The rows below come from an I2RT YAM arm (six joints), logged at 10 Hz.
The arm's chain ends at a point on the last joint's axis. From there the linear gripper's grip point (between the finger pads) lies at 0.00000 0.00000 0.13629 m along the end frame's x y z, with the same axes.
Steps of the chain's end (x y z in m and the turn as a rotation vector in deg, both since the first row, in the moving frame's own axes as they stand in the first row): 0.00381, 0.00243, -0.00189, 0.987, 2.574, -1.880; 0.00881, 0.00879, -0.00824, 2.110, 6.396, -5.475; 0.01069, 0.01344, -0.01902, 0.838, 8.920, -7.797; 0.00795, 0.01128, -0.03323, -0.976, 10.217, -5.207; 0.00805, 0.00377, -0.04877, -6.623, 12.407, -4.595; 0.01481, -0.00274, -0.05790, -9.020, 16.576, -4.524; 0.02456, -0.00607, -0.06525, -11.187, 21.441, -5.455; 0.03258, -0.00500, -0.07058, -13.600, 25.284, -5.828
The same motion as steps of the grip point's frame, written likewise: 0.00989, -0.00002, -0.00205, 0.987, 2.574, -1.880; 0.02373, 0.00306, -0.00918, 2.110, 6.396, -5.475; 0.03162, 0.01002, -0.02068, 0.838, 8.920, -7.797; 0.03220, 0.01249, -0.03541, -0.976, 10.217, -5.207; 0.03786, 0.01817, -0.05285, -6.623, 12.407, -4.595; 0.05433, 0.01677, -0.06522, -9.020, 16.576, -4.524; 0.07523, 0.01733, -0.07720, -11.187, 21.441, -5.455; 0.09175, 0.02297, -0.08732, -13.600, 25.284, -5.828
